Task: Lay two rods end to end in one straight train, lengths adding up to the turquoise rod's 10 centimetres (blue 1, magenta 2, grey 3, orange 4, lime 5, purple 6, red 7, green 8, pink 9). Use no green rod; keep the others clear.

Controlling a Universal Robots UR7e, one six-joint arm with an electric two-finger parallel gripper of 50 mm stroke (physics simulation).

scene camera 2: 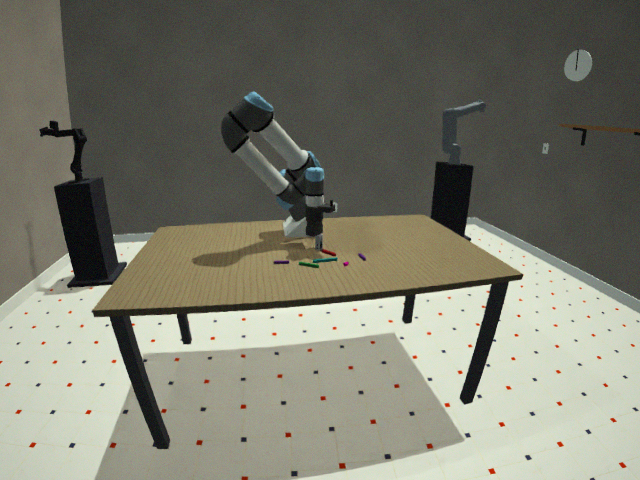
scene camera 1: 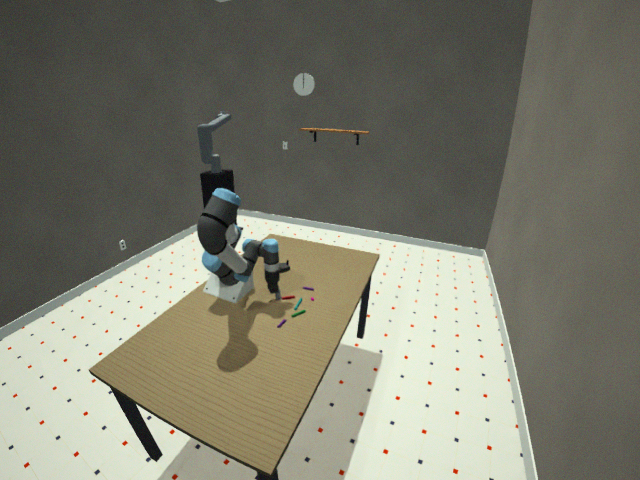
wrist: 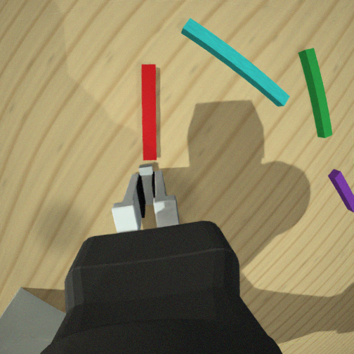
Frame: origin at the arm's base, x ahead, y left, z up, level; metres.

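Where they show: gripper, fingertip midpoint: [scene camera 2: 319,249] [scene camera 1: 278,298]; arm's base, link origin: [scene camera 1: 231,272].
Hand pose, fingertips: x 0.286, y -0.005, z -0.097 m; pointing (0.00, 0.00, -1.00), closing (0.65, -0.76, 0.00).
Observation:
Things, the pixels of their top centre, and the offset from my fingertips.
- red rod, top centre: [scene camera 2: 328,251] [scene camera 1: 288,296] dx +0.047, dy +0.030, dz +0.003 m
- turquoise rod, top centre: [scene camera 2: 325,259] [scene camera 1: 298,303] dx +0.119, dy -0.005, dz +0.003 m
- green rod, top centre: [scene camera 2: 308,263] [scene camera 1: 298,312] dx +0.150, dy -0.079, dz +0.003 m
- magenta rod, top centre: [scene camera 2: 346,262] [scene camera 1: 312,298] dx +0.174, dy +0.065, dz +0.003 m
The red rod [scene camera 1: 288,297] [scene camera 2: 328,252] [wrist: 149,112] lies flat on the table. My gripper [scene camera 1: 278,296] [scene camera 2: 318,246] [wrist: 148,185] is shut on a short grey rod [wrist: 146,170], whose end shows between the fingertips. In the wrist view this end is just below the red rod's near end, roughly in line with it, with a narrow strip of wood between. The fingers hide most of the grey rod, and its exact height is unclear. The turquoise rod [scene camera 1: 298,303] [scene camera 2: 325,260] [wrist: 235,62] lies at a slant to the right of the red rod in the wrist view.
The green rod [scene camera 1: 298,313] [scene camera 2: 308,264] [wrist: 316,95] lies beyond the turquoise one. One purple rod [scene camera 1: 281,323] [scene camera 2: 281,262] [wrist: 342,190] lies near the green rod. Another purple rod [scene camera 1: 308,288] [scene camera 2: 361,256] and a magenta rod [scene camera 1: 312,299] [scene camera 2: 345,264] lie on the opposite side.

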